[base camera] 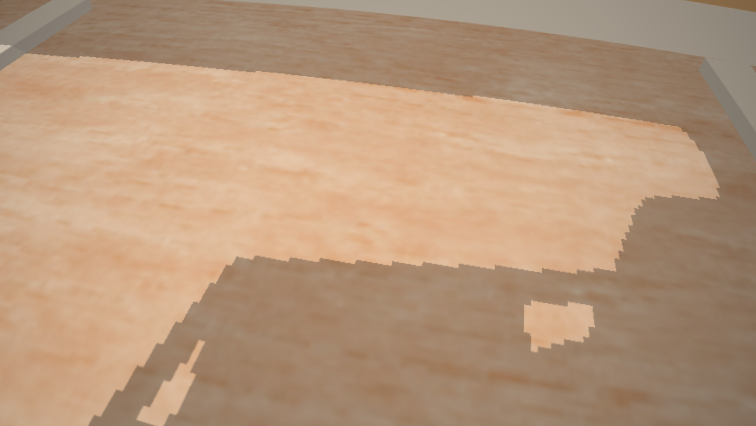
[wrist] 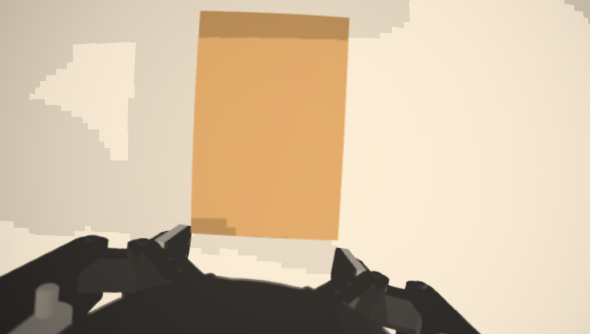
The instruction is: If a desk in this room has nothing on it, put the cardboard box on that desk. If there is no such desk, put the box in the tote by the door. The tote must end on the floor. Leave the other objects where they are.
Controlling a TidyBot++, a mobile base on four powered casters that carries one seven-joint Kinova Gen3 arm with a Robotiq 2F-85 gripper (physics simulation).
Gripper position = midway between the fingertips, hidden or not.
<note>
In view: my gripper (wrist: 262,253), a cardboard box (wrist: 270,97) and a white desk (wrist: 458,171).
The base camera view does not show the cardboard box: it is out of frame.
</note>
